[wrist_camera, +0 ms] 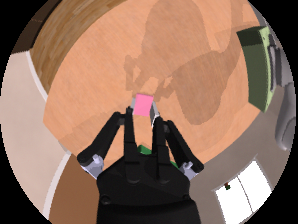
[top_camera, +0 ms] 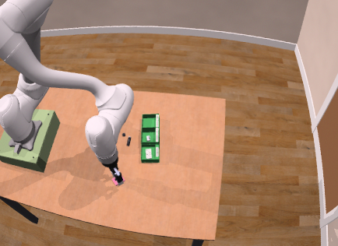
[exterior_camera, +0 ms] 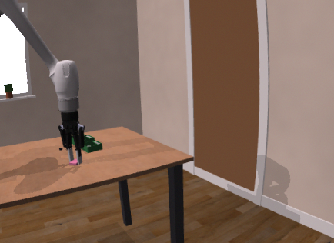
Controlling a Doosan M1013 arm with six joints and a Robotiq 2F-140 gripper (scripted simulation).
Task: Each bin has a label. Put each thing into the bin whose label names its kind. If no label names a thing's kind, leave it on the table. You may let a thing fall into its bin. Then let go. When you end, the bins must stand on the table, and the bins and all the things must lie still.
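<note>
Now: hand 240 mm to the right of the small white piece, 100 mm short of it and 20 mm above it. Also, from my hand: white thing (160 mm to the left, 110 mm ahead, 20 mm below); then black bar (210 mm to the left, 30 mm below, 10 mm ahead); then pink block (30 mm below).
</note>
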